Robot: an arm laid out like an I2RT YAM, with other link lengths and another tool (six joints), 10 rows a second.
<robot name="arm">
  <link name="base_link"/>
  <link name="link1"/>
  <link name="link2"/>
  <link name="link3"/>
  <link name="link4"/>
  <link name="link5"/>
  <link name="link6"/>
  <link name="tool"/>
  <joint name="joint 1" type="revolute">
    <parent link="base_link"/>
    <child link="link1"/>
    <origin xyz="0 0 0.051"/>
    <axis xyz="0 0 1"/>
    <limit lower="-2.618" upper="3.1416"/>
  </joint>
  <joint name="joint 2" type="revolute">
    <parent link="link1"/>
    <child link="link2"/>
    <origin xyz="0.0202 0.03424 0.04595"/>
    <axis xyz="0 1 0"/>
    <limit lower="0" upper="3.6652"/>
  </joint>
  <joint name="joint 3" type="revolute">
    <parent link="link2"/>
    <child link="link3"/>
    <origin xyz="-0.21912 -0.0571 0"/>
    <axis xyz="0 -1 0"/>
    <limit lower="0" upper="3.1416"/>
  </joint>
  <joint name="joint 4" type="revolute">
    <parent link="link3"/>
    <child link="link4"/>
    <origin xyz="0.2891 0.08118 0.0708"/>
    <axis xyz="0 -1 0"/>
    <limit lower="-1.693" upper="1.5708"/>
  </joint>
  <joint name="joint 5" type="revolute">
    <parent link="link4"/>
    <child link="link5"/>
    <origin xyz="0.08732 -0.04 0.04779"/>
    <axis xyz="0 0 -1"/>
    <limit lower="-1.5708" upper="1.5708"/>
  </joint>
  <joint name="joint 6" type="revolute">
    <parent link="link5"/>
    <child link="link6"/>
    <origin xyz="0.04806 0 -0.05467"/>
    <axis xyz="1 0 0"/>
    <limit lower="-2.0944" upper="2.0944"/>
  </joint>
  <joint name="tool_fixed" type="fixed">
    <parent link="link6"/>
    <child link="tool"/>
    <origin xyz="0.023 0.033 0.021" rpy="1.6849 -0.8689 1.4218"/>
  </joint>
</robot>
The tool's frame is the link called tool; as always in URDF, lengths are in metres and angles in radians.
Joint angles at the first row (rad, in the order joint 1, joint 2, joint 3, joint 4, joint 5, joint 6):
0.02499, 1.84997, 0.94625, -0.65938, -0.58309, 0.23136
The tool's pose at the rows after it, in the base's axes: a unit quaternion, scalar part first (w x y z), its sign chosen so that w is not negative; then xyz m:
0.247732, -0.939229, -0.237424, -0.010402, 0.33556, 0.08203, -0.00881
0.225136, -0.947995, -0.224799, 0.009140, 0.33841, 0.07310, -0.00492
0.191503, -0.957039, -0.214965, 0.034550, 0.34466, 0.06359, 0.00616
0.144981, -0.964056, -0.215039, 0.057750, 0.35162, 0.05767, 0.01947
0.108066, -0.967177, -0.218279, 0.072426, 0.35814, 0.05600, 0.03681
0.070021, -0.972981, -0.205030, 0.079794, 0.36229, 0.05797, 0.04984
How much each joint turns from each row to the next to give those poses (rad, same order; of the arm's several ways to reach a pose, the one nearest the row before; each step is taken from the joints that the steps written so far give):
-0.01298, -0.00001, 0.00685, -0.02213, 0.04731, 0.00343
-0.01829, 0.00002, 0.03245, -0.06407, 0.05569, 0.00193
-0.01527, -0.00037, 0.06409, -0.10071, 0.08011, -0.00001
0.00037, -0.00003, 0.07209, -0.09387, 0.10262, -0.00001
0.00956, -0.00570, 0.07095, -0.08542, 0.07820, 0.00421
0.02324, -0.01567, 0.04003, -0.04578, 0.07515, 0.05301

